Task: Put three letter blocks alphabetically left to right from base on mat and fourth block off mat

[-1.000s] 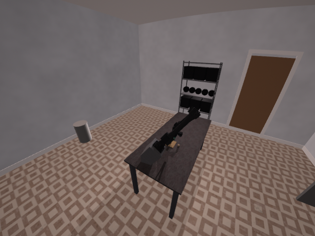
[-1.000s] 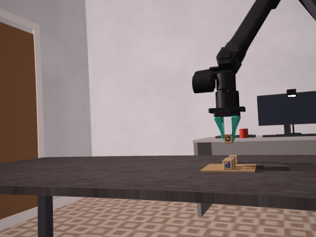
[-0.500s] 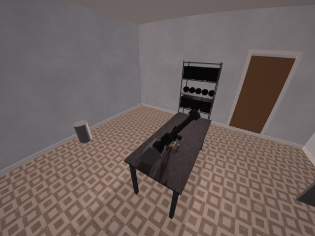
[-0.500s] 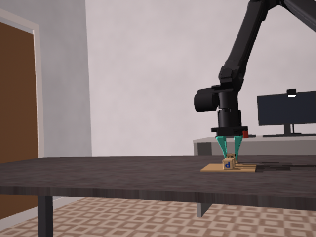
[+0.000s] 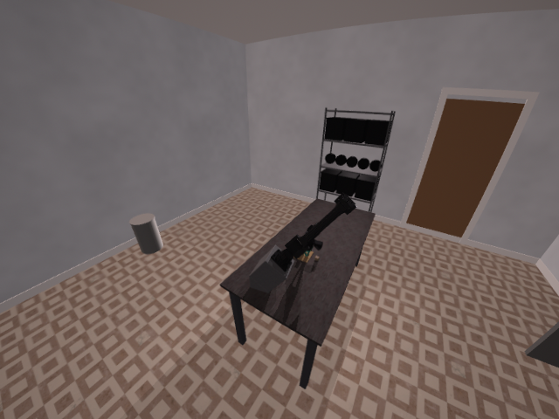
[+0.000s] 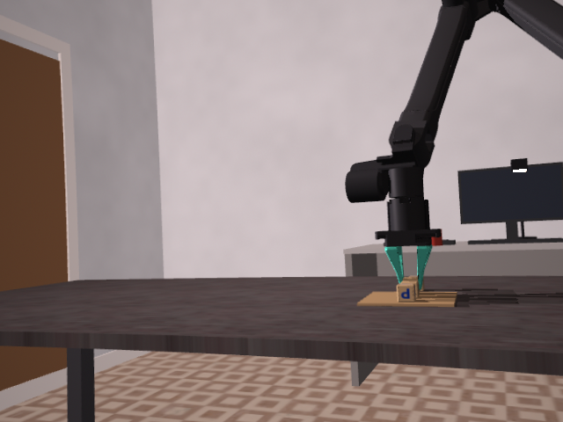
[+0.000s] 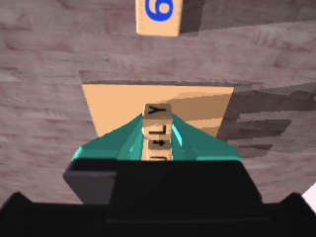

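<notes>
My gripper is now 40 mm to the right of the mat and 20 mm above it. From my hand the other things lie so: block: 80 mm to the right, 10 mm below.
</notes>
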